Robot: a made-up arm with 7 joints.
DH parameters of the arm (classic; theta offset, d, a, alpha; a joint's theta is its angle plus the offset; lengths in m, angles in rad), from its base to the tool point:
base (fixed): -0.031 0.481 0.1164 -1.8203
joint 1: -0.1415 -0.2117 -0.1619 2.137
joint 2: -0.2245 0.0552 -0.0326 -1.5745
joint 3: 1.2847 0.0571 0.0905 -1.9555
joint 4: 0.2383 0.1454 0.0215 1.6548
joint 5: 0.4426 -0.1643 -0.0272 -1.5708
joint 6: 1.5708 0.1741 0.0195 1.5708
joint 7: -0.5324 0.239 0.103 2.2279
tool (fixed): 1.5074 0.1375 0 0
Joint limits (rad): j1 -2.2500..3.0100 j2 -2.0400..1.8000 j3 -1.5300..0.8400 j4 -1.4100..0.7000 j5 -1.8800..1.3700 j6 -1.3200..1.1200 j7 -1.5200..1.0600
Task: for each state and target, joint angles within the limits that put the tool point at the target. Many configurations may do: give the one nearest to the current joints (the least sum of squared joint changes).
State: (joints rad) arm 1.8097 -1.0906 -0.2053 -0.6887 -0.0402 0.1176 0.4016
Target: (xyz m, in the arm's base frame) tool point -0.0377 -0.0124 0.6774
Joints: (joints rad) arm 1.9428 -1.1578 -0.3825 -1.0214 -0.4508 -0.6106 -0.2655
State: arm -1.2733 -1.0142 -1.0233 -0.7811 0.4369 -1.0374 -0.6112
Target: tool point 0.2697 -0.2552 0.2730
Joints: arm -1.1827 -1.1508 -1.0333 -0.6783 0.4891 -0.6701 -0.2627
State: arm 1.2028 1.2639 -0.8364 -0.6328 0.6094 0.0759 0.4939
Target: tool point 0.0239 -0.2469 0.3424
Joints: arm 1.2594 1.2943 -1.0081 -0.3953 0.7202 0.2099 0.3016
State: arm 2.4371 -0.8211 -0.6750 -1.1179 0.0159 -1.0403 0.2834
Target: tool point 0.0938 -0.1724 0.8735
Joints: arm 2.7523 -1.0242 -1.1028 -0.8381 -0.0158 -0.7724 0.3429
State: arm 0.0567 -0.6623 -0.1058 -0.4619 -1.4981 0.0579 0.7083
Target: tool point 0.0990 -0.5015 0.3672
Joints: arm -0.1848 -0.3427 -0.7688 -0.4216 -1.7214 -0.0530 0.7980
